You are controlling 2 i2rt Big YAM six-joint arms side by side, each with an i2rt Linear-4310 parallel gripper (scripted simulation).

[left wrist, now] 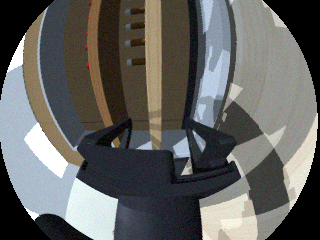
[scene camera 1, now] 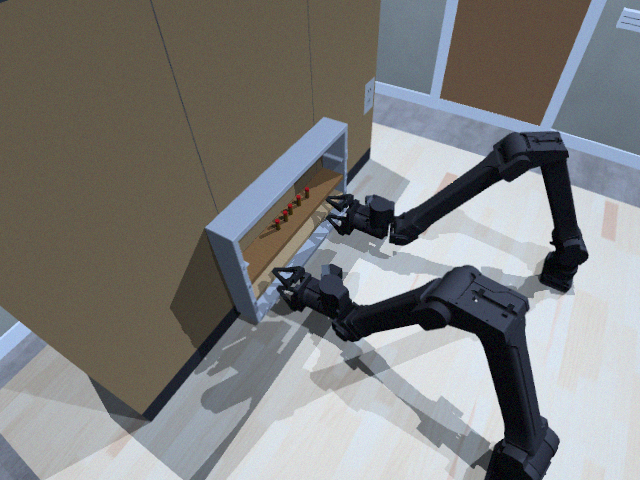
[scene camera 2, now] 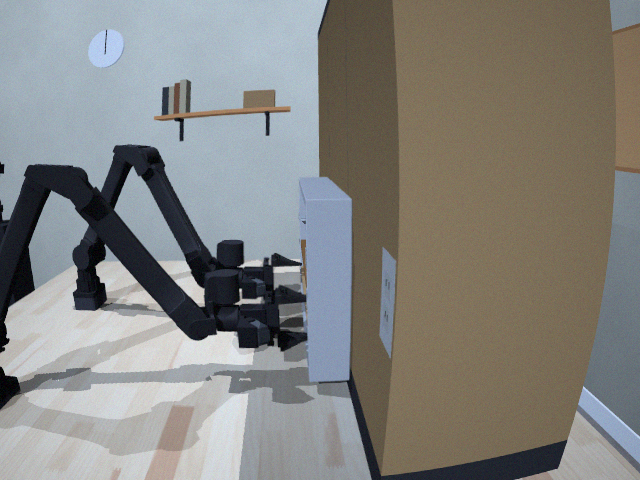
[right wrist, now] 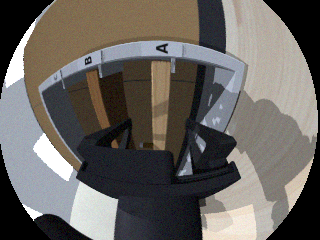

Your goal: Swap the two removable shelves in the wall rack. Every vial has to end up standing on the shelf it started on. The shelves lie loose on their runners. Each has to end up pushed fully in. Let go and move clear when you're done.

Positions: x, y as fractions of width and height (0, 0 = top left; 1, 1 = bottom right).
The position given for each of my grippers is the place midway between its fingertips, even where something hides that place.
Scene:
my right gripper: scene camera 1 0.51, 0.43; scene camera 2 0.49, 0.66; right wrist 0.50, 0.51; not seen in the left wrist view (out of frame)

